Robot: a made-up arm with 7 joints.
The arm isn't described. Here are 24 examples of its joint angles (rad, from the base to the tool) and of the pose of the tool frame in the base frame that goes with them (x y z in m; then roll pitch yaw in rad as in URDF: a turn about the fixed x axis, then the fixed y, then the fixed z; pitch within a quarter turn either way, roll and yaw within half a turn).
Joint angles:
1: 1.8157 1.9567 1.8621 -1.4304 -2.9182 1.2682 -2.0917
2: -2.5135 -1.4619 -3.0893 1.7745 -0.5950 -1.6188 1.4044
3: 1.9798 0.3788 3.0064 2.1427 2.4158 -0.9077 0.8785
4: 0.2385 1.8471 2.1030 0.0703 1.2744 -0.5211 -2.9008
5: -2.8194 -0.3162 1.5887 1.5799 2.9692 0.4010 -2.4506
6: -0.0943 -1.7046 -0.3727 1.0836 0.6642 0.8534 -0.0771
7: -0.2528 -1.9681 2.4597 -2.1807 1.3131 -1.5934 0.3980
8: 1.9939 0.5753 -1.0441 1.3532 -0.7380 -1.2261 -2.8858
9: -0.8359 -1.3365 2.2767 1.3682 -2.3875 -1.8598 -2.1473
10: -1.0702 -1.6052 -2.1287 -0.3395 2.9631 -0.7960 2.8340
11: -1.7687 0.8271 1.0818 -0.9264 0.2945 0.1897 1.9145
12: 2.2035 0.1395 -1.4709 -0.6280 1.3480 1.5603 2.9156
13: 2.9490 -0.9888 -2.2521 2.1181 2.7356 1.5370 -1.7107
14: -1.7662 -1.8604 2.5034 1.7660 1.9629 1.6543 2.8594
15: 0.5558 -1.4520 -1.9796 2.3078 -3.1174 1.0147 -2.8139
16: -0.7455 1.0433 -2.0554 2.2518 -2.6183 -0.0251 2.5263
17: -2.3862 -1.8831 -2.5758 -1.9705 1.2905 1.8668 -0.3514
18: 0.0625 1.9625 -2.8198 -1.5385 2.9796 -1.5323 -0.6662
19: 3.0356 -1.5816 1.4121 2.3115 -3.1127 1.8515 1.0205
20: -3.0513 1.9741 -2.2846 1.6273 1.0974 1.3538 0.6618
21: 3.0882 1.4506 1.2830 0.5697 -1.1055 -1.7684 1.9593
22: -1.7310 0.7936 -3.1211 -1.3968 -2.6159 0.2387 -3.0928
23: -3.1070 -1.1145 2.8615 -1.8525 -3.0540 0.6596 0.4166
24: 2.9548 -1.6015 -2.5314 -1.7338 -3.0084 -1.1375 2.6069
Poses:
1: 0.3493 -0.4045 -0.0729 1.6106 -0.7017 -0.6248
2: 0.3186 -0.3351 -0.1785 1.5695 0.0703 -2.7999
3: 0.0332 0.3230 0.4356 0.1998 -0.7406 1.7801
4: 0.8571 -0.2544 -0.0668 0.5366 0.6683 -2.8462
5: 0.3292 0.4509 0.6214 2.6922 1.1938 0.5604
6: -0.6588 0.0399 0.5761 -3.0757 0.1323 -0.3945
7: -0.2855 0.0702 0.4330 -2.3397 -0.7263 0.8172
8: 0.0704 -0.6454 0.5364 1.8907 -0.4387 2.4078
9: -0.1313 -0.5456 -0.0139 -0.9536 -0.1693 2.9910
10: -0.3553 -0.8457 0.2275 0.9749 0.8607 1.8404
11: -0.4164 0.3313 0.8659 -2.5410 -0.3786 -1.3509
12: -0.3224 -0.0064 0.9618 1.5703 -0.7174 2.5838
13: 0.4063 -0.2762 0.1665 2.0379 -0.4217 -2.3633
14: 0.2190 -0.2029 -0.2882 -0.0611 0.8865 0.4023
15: 0.0526 0.4091 0.0701 1.1946 -0.0925 -0.1688
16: -0.2585 0.2520 0.3968 -1.5370 0.6080 -1.5555
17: 0.3659 -0.1750 0.4761 -2.3535 1.2445 -1.0327
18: 0.3224 -0.1677 -0.3757 -0.6778 1.1256 2.1855
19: 0.1750 0.3900 0.2462 1.7059 -0.8605 -1.1170
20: -0.4382 -0.3578 0.2666 -0.2120 1.2473 1.9805
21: -0.7851 0.1752 0.3434 -2.9471 -0.0913 0.7021
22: -0.0967 0.7078 0.1730 -0.5501 -0.5452 2.3954
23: -0.0088 -0.1296 0.7038 1.8186 0.8240 1.8330
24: 0.3838 0.3404 0.5995 2.8726 1.0221 0.1343
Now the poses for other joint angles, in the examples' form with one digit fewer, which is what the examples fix.
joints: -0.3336 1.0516 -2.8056 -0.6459 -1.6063 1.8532 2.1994
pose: 0.754 0.085 0.391 -2.002 -0.871 0.205
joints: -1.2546 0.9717 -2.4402 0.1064 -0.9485 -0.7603 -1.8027
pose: 0.192 0.758 0.693 1.494 0.382 -0.123
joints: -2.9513 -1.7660 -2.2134 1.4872 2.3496 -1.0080 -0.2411
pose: 0.254 -0.408 -0.195 -0.779 0.101 -1.510
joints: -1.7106 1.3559 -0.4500 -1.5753 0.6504 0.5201 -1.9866
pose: 0.225 0.383 0.735 -2.775 -0.689 3.097
